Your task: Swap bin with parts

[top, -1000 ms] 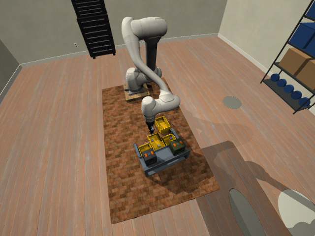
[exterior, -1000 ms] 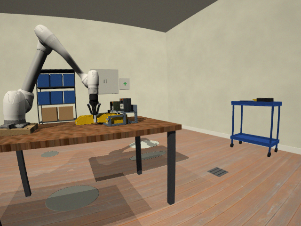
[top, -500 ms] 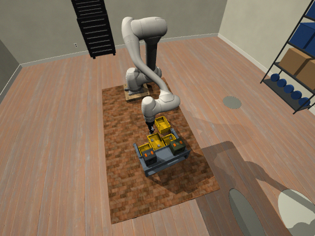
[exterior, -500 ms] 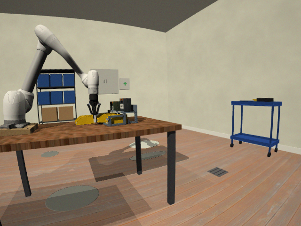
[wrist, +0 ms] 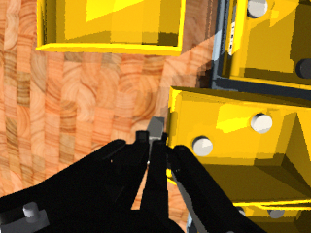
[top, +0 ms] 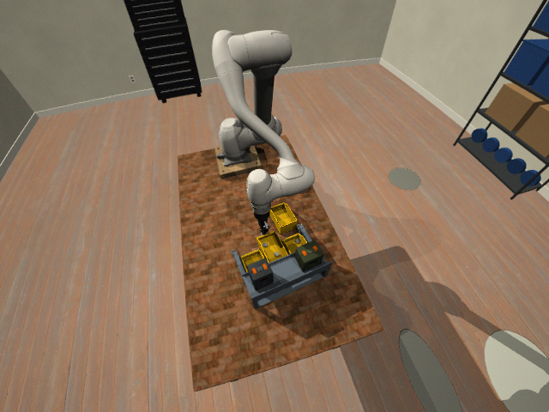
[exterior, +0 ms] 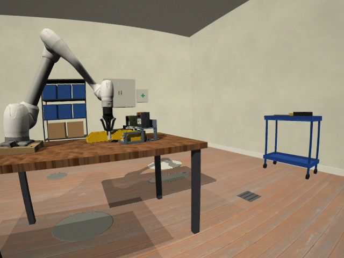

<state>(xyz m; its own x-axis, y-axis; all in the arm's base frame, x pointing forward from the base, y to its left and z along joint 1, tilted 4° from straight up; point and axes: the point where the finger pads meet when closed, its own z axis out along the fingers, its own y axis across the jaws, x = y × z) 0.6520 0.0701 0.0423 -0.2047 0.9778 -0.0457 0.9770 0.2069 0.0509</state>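
My hand is 60 mm short of the shelf lip, 20 mm to the right of it and 40 mm above it. The rest, counted from my hand: dark box 270 mm ahead, 60 mm to the right, 110 mm above; board 250 mm ahead, 60 mm to the left, 50 mm above; green box 220 mm ahead, 170 mm to the left, 100 mm above.
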